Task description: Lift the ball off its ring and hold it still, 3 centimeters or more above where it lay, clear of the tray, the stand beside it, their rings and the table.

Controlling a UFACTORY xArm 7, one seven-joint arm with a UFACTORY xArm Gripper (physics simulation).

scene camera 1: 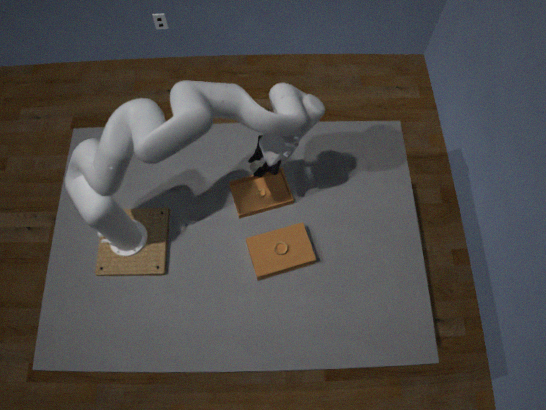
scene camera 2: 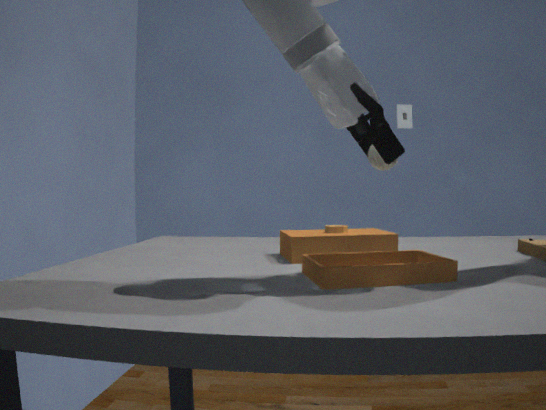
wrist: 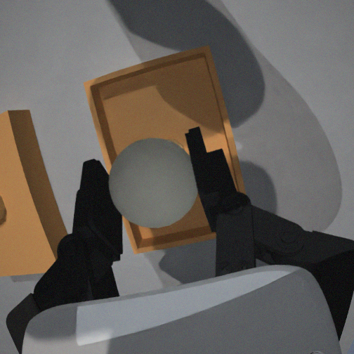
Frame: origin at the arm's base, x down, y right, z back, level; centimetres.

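Seen in the pictures: gripper, between the fingertips: [scene camera 1: 254, 169] [scene camera 2: 388, 158]; arm's base, origin of its link: [scene camera 1: 128, 238].
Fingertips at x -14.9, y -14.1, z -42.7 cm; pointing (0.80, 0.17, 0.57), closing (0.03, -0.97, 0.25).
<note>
Pixels of each thing's top centre, then the offset from my fingertips to it. "spot": a spot on its surface instead. Level surfaces: height alone.
- pale grey ball, centre of its top: [scene camera 2: 382, 139] [scene camera 1: 257, 163] dx -2.7, dy -0.2, dz -0.8 cm
- open orange tray, centre of its top: [scene camera 2: 376, 257] [scene camera 1: 261, 190] dx +14.0, dy +0.8, dz -1.6 cm
- raised ring, a spot on its surface: [scene camera 2: 336, 229] [scene camera 1: 280, 241] spot: dx +11.6, dy +20.1, dz -6.4 cm
- grey table, height of its surface: dx +16.8 cm
My gripper [scene camera 1: 259, 162] [scene camera 2: 388, 156] [wrist: 149, 163] is shut on the pale grey ball [scene camera 1: 256, 165] [scene camera 2: 380, 163] [wrist: 154, 183], with a black finger on each side of it. The ball hangs well above the open orange tray [scene camera 1: 266, 209] [scene camera 2: 380, 276] [wrist: 101, 127], with a wide gap below it in scene camera 2. The tray lies on the table, and its small ring [scene camera 1: 263, 194] shows on its floor without the ball. In the wrist view the ball covers most of that ring.
The orange stand [scene camera 1: 267, 265] [scene camera 2: 310, 247] [wrist: 20, 240] is beside the tray, with a raised ring [scene camera 1: 275, 248] [scene camera 2: 336, 229] on top. The arm's base stands on a wooden board [scene camera 1: 150, 265] on the grey table [scene camera 1: 200, 325] [scene camera 2: 225, 320]. The arm's shadow falls across the table.
</note>
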